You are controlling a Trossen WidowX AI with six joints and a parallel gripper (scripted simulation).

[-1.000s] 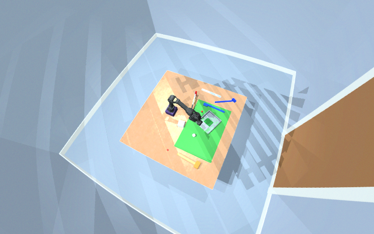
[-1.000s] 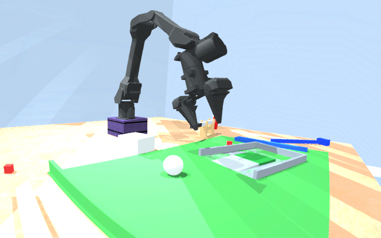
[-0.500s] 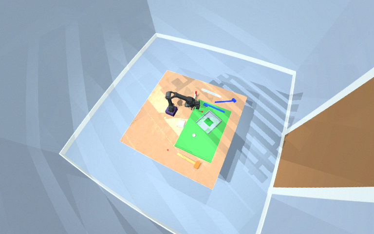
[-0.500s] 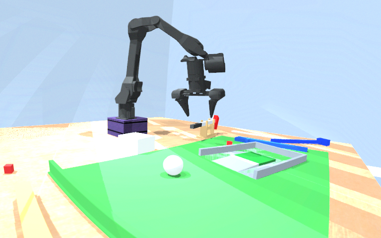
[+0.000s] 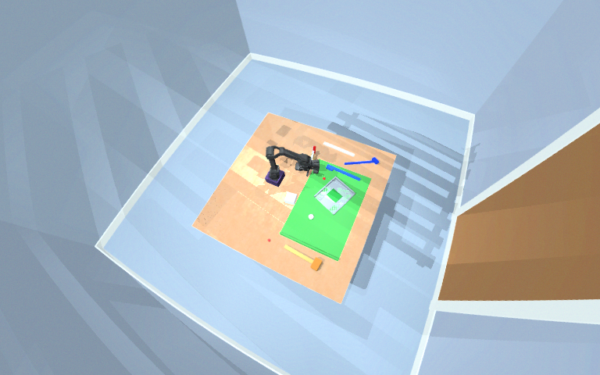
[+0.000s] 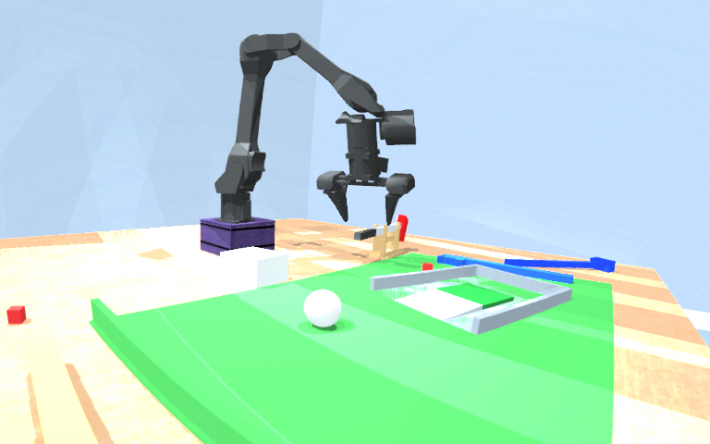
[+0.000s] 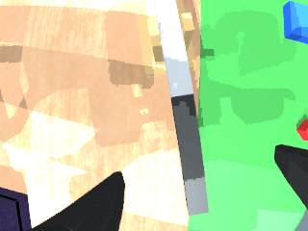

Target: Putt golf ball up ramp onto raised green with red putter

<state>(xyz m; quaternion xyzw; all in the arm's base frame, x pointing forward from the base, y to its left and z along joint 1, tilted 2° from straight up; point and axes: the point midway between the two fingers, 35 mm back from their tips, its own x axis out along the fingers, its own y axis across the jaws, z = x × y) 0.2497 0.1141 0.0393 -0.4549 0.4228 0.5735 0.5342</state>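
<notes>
The white block is 25 cm to the right of my gripper tip, 7 cm behind it and 6 cm below it. Round my gripper tip: grey-walled frame: 26 cm ahead, 10 cm to the right, 8 cm below; green mat: 22 cm to the right, 22 cm ahead, 8 cm below; wooden stand: 13 cm to the left, 5 cm below, 1 cm behind.
</notes>
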